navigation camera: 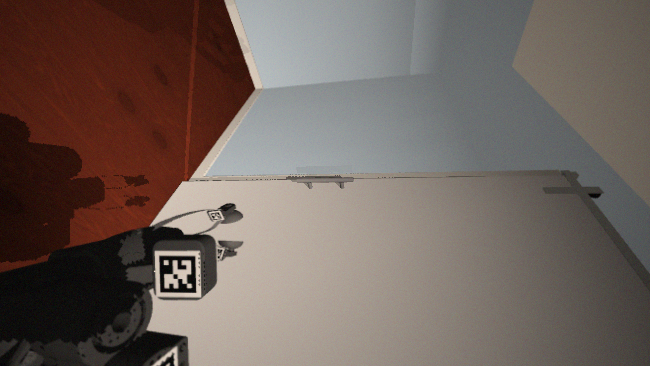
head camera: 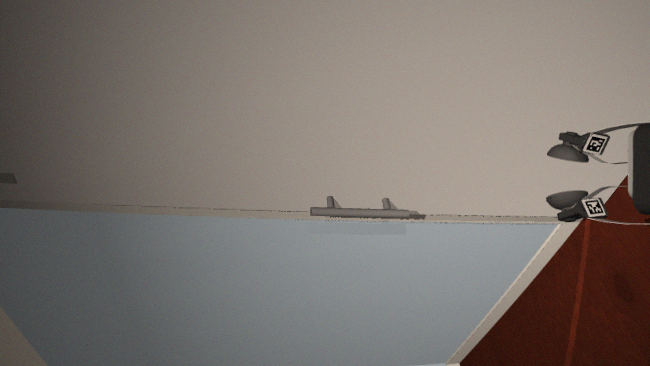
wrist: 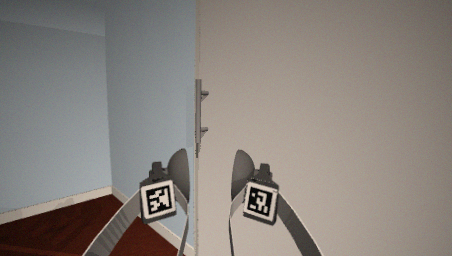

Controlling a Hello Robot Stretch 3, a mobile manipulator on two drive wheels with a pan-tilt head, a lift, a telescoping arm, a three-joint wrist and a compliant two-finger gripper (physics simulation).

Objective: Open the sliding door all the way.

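Places are measured from the robot's base along level axes (x left, y back, z up), in metres.
Pixels of known places: gripper, fingertip midpoint: (navigation camera: 237, 227) (head camera: 554, 177).
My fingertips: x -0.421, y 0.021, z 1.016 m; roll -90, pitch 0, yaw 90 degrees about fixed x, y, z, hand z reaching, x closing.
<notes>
Ahead of a thing's pixels: the offset from my fingertips to its top centre. "*": to the spot under its first point. Level surfaces: height alone.
The sliding door (head camera: 350, 100) (navigation camera: 425, 260) (wrist: 340, 100) is a large flat beige panel. Its grey bar handle @[* dx -0.912, dy -0.080, dz -0.034 m] (head camera: 360, 212) (navigation camera: 325, 179) (wrist: 198, 110) stands upright on two short posts close to the door's left edge, as the wrist view shows it. My gripper (head camera: 567, 176) (navigation camera: 232, 230) (wrist: 211, 167) is open, with no thing between its fingers. It is in front of the door near that left edge, lower than the handle and apart from it. The door's far edge is outside the wrist view.
A blue wall (head camera: 250, 290) (navigation camera: 375, 115) (wrist: 145, 100) is beside the door's edge and meets another wall at a corner. A pale baseboard (wrist: 55, 204) runs above the red-brown wood floor @[dz -1.015 m] (head camera: 615, 300) (navigation camera: 125, 65). A grey bracket @[* dx -0.933, dy -0.018, dz +1.053 m] (navigation camera: 557, 190) is at the door's top, by the rail.
</notes>
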